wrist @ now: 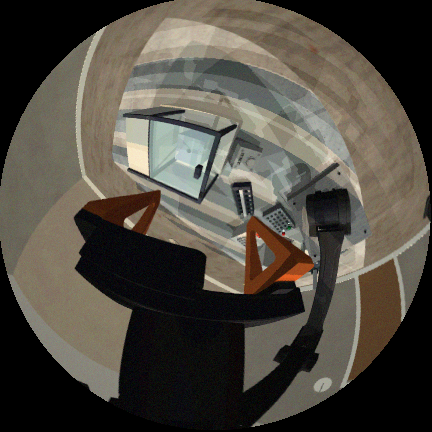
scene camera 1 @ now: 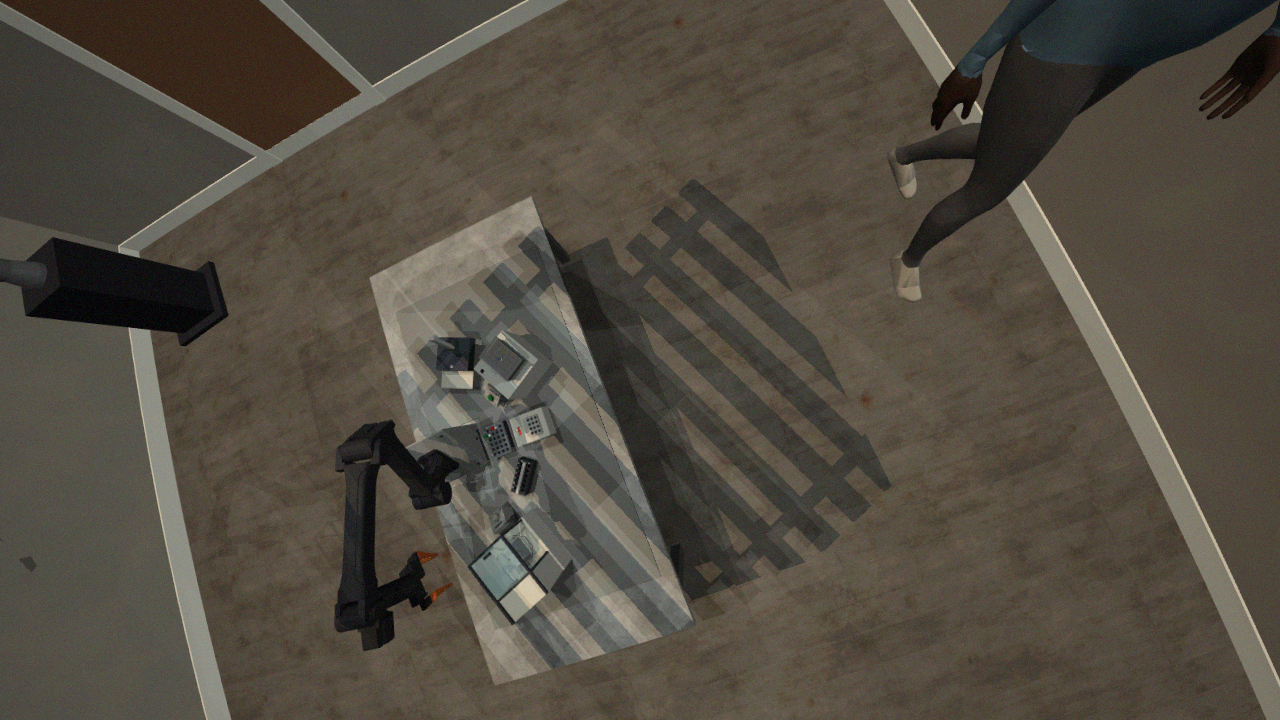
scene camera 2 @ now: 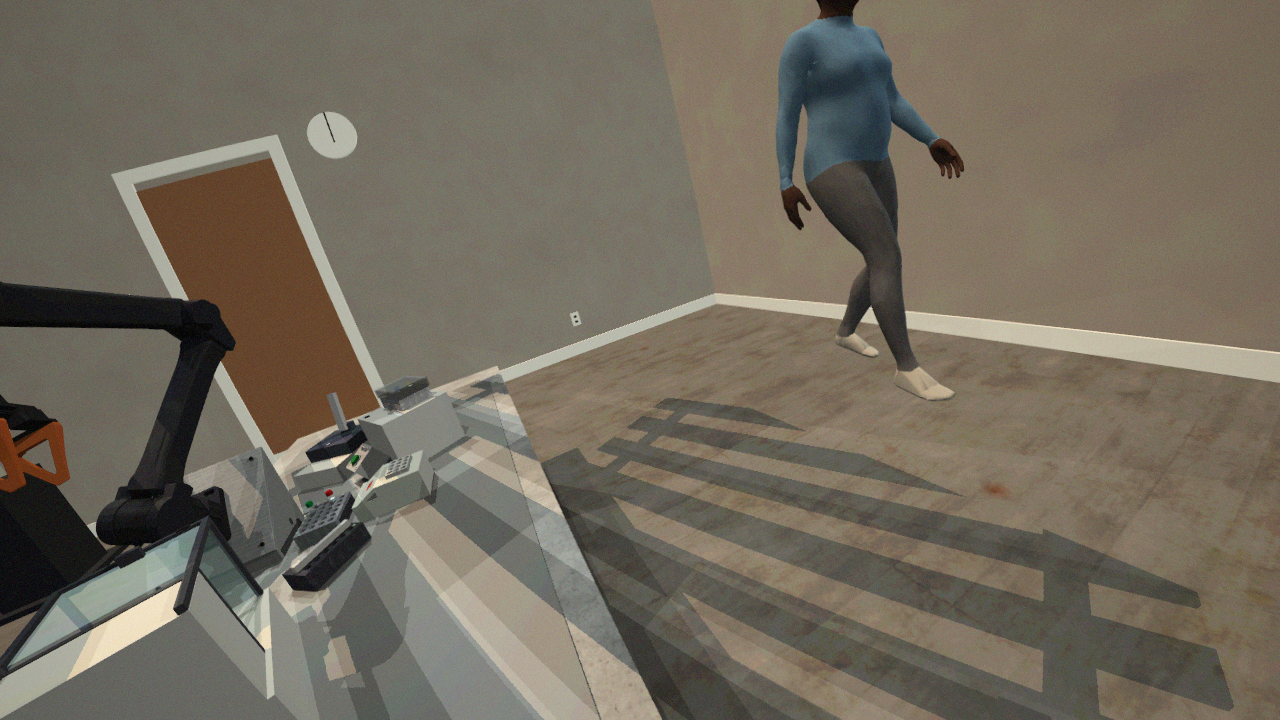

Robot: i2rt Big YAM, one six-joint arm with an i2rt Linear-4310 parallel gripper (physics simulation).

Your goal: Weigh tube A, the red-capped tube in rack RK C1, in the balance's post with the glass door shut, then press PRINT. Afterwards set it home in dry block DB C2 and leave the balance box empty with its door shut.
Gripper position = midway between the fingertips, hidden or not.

Note:
My gripper (scene camera 2: 43, 485) is open, with nothing in its grasp. Further things: a balance glass box (wrist: 183, 148).
My gripper shows as well in the wrist view (wrist: 205, 207) and in scene camera 1 (scene camera 1: 444, 569).

